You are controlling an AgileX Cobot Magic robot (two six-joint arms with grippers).
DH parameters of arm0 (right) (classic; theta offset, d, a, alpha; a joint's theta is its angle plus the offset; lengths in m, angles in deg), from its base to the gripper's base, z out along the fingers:
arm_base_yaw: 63.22 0.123 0 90
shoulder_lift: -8.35 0 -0.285 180
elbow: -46.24 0 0.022 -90
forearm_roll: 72.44 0.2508 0 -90
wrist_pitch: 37.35 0 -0.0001 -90
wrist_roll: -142.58 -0.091 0 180
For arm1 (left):
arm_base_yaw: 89.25 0.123 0 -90
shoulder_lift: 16.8 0 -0.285 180
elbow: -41.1 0 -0.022 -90
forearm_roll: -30.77 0.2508 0 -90
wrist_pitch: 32.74 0 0.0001 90
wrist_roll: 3.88 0.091 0 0
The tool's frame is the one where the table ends.
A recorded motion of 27 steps. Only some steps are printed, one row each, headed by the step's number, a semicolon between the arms.
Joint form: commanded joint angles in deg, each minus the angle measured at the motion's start. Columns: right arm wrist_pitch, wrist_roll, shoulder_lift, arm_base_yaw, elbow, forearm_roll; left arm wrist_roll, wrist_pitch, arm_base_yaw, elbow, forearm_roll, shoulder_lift.
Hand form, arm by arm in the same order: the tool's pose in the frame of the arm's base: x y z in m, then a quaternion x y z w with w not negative. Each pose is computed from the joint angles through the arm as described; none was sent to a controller.
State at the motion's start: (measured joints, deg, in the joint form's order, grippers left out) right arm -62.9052 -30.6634 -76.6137 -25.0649 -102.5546 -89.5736; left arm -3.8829 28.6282 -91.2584 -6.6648 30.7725 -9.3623
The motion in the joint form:
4: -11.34 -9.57 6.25 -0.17 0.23 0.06; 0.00 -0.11 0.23 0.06 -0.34 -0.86
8: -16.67 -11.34 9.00 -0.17 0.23 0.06; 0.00 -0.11 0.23 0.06 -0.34 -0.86
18: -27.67 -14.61 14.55 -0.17 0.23 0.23; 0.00 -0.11 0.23 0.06 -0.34 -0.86
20: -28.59 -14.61 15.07 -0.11 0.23 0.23; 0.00 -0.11 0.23 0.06 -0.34 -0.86
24: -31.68 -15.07 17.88 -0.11 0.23 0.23; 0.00 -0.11 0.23 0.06 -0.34 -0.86
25: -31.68 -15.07 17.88 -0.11 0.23 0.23; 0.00 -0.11 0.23 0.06 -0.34 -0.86
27: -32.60 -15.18 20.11 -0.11 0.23 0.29; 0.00 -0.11 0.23 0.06 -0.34 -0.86
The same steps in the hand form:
4: 0.1971 0.1335 0.2626 -0.37094 0.87723 -0.01389 0.30444; -0.0103 -0.0002 0.2806 0.01329 0.84581 -0.01123 0.53320
8: 0.1872 0.1234 0.2695 -0.35084 0.89115 -0.02250 0.28681; -0.0103 -0.0002 0.2806 0.01329 0.84581 -0.01123 0.53320
18: 0.1654 0.1023 0.2821 -0.30948 0.91691 -0.04024 0.24877; -0.0103 -0.0002 0.2806 0.01329 0.84581 -0.01123 0.53320
20: 0.1633 0.1005 0.2832 -0.30852 0.91790 -0.04211 0.24598; -0.0103 -0.0002 0.2806 0.01329 0.84581 -0.01123 0.53320
24: 0.1540 0.0922 0.2904 -0.29819 0.92142 -0.04468 0.24510; -0.0103 -0.0002 0.2806 0.01329 0.84581 -0.01123 0.53320
25: 0.1540 0.0922 0.2904 -0.29819 0.92142 -0.04468 0.24510; -0.0103 -0.0002 0.2806 0.01329 0.84581 -0.01123 0.53320
27: 0.1478 0.0872 0.2965 -0.29286 0.92044 -0.04089 0.25565; -0.0103 -0.0002 0.2806 0.01329 0.84581 -0.01123 0.53320

